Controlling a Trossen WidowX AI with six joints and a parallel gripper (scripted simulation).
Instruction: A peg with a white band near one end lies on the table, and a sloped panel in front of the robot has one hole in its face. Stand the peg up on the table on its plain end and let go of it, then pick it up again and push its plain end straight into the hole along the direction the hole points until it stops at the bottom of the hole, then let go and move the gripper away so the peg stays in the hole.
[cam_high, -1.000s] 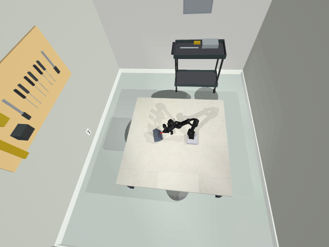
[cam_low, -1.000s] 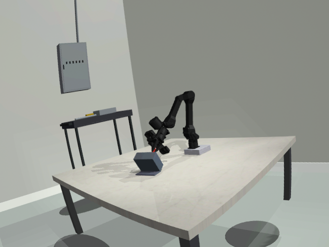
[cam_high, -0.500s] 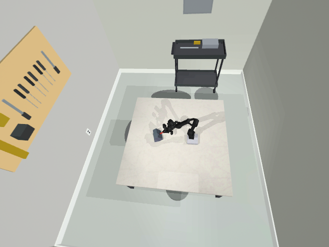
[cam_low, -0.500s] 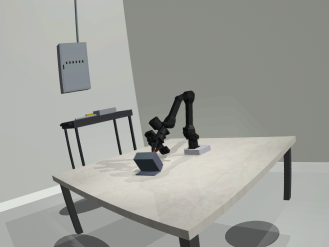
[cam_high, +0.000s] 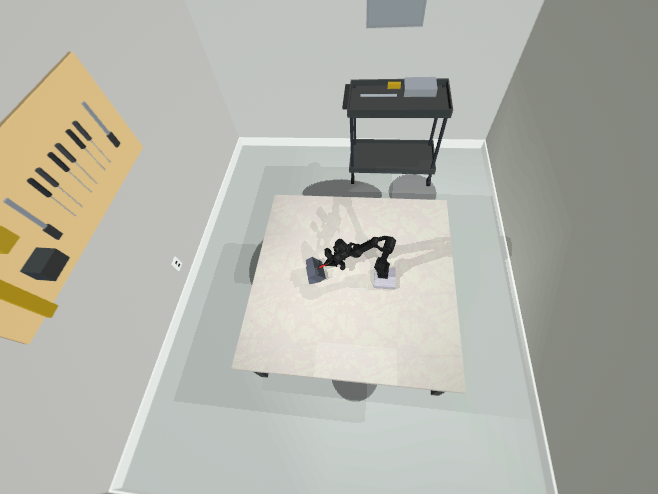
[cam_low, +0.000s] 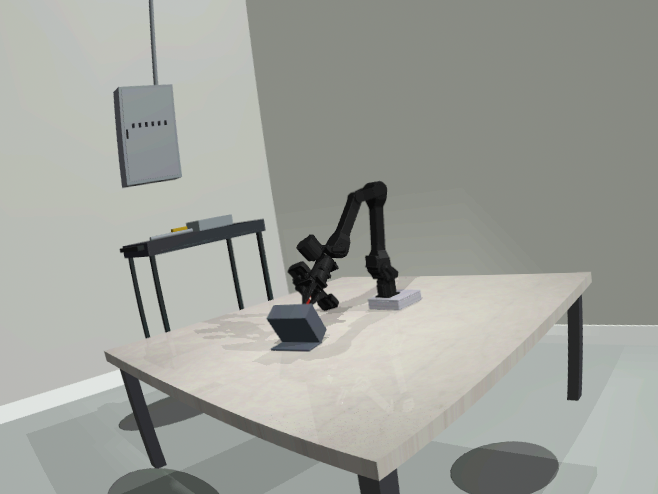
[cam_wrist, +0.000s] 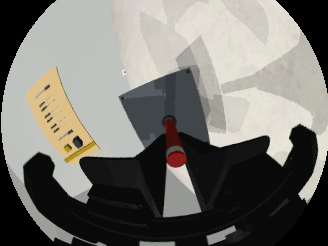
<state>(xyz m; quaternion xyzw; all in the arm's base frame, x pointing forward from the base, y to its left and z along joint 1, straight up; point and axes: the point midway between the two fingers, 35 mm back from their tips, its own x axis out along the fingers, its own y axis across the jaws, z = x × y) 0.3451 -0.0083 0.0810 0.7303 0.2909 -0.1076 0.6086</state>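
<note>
My gripper tip is 6 cm short of the sloped panel, 4 cm above it and 2 cm to the right of it. The rest, counted from my gripper tip: red peg: 1 cm to the right, 1 cm behind, 1 cm above.
</note>
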